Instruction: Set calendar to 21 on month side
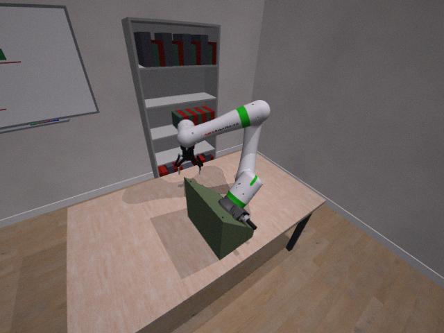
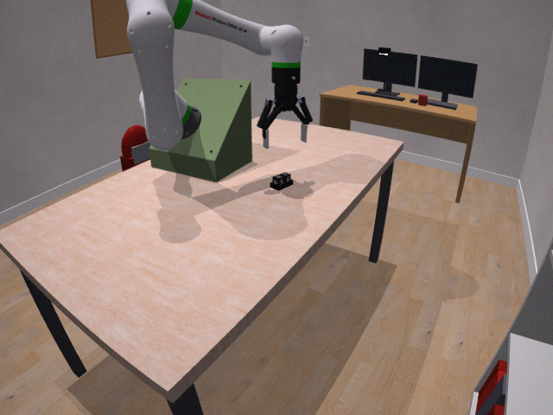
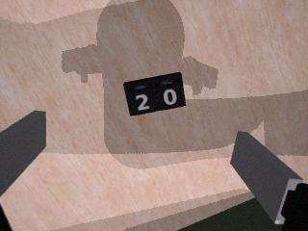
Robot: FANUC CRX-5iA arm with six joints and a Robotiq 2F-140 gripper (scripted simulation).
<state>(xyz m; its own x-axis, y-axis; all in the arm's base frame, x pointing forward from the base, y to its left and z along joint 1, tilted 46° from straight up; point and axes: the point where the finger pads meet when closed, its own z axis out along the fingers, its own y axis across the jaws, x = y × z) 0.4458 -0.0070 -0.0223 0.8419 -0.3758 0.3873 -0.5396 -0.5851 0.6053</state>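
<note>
My gripper is now 1 cm past the black tray, 2 cm to the left of it and 15 cm above it.
</note>
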